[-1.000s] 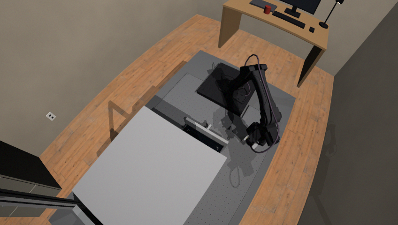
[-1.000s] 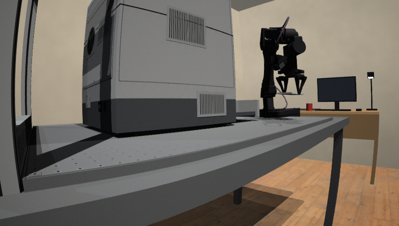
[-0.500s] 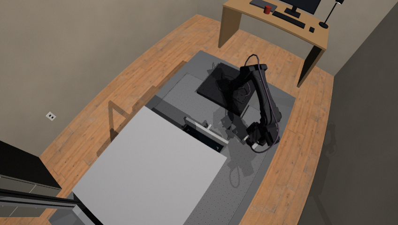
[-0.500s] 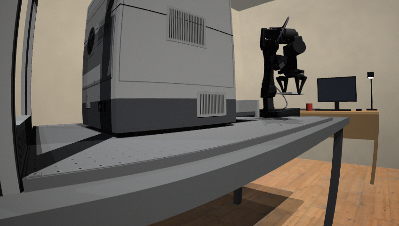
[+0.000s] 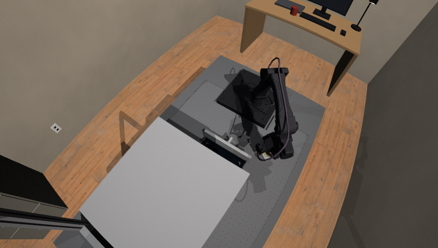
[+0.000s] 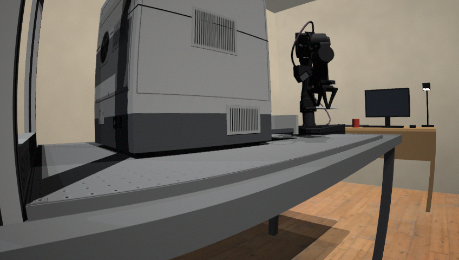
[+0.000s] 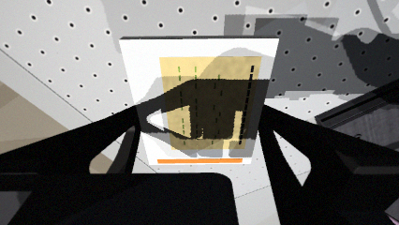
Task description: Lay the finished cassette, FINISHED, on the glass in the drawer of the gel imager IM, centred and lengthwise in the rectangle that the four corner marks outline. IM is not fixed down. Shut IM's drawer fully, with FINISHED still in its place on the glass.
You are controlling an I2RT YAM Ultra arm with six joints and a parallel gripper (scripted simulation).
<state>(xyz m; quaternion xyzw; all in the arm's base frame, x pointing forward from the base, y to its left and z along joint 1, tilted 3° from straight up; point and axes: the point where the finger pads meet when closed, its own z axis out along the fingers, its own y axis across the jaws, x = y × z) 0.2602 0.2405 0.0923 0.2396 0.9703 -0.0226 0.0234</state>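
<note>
The drawer lies 20 cm ahead of my hand, 19 cm to the right of it and 7 cm below it. Also, from my hand: finished cassette right at my hand.
</note>
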